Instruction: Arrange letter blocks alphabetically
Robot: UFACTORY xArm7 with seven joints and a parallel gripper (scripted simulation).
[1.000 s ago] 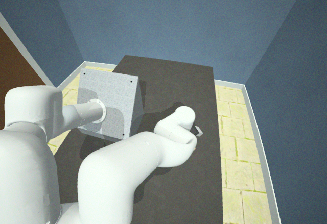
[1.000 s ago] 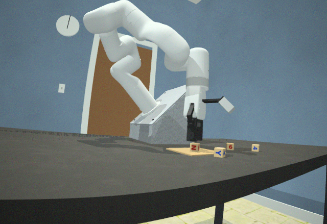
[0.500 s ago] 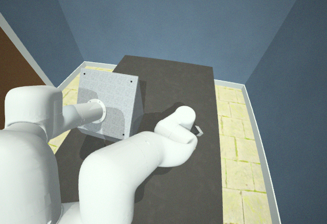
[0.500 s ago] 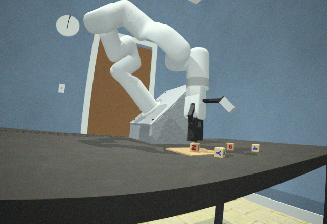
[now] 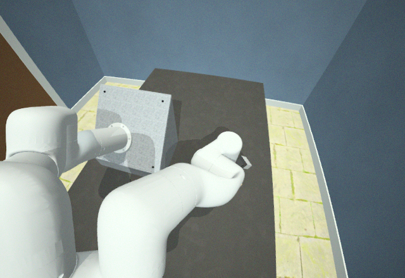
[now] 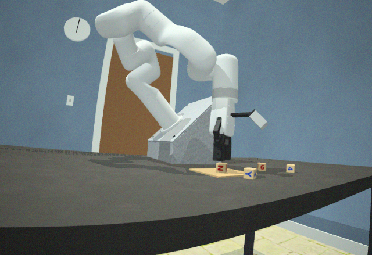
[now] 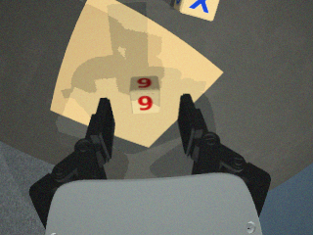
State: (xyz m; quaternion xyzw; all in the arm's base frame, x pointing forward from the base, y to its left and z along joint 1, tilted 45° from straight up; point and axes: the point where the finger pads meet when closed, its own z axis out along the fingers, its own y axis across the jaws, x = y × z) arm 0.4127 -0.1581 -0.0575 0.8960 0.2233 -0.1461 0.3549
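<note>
My hand is 50 mm above the tan mat, 10 mm to the right of it and 10 mm past it. From my hand the other things lie so: block: 240 mm to the left, 80 mm ahead, 40 mm below.
</note>
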